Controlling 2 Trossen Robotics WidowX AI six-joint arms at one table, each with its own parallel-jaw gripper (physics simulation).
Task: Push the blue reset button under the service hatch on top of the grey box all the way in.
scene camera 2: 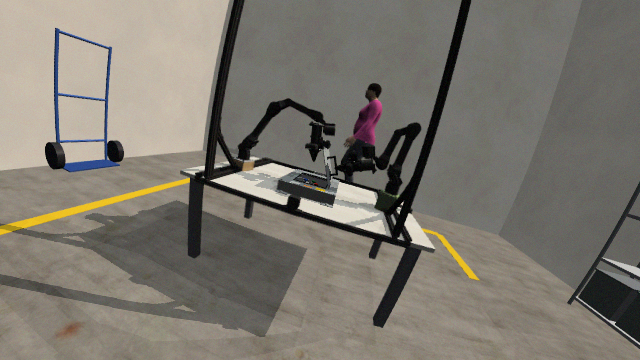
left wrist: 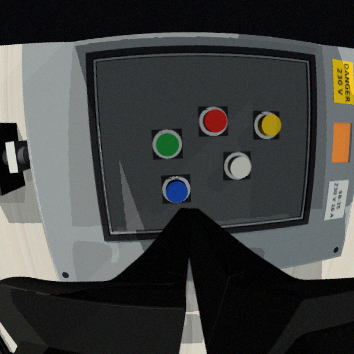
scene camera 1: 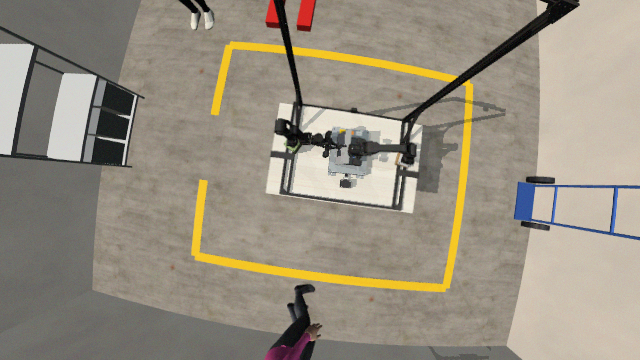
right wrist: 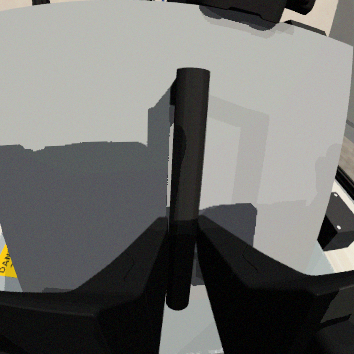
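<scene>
The grey box (scene camera 1: 350,171) (scene camera 2: 304,191) (left wrist: 50,150) stands on the table with its hatch (scene camera 2: 327,161) (right wrist: 100,75) swung up. The blue button (left wrist: 176,191) is at the lower left of the dark panel in the left wrist view, and no finger covers it. My left gripper (scene camera 2: 314,159) (left wrist: 187,216) is shut and empty, pointing down above the panel; in its wrist view the fingertips appear just below and right of the blue button. My right gripper (scene camera 2: 339,169) (right wrist: 180,224) is shut on the hatch's black bar handle (right wrist: 192,110). How deep the button sits is unclear.
Green (left wrist: 167,144), red (left wrist: 213,121), yellow (left wrist: 270,125) and white (left wrist: 240,167) buttons share the panel. A black part (left wrist: 10,157) is at the box's side. A wooden block (scene camera 2: 245,165) and a green object (scene camera 2: 385,200) stand near the arm bases. Black frame posts surround the table (scene camera 1: 310,187).
</scene>
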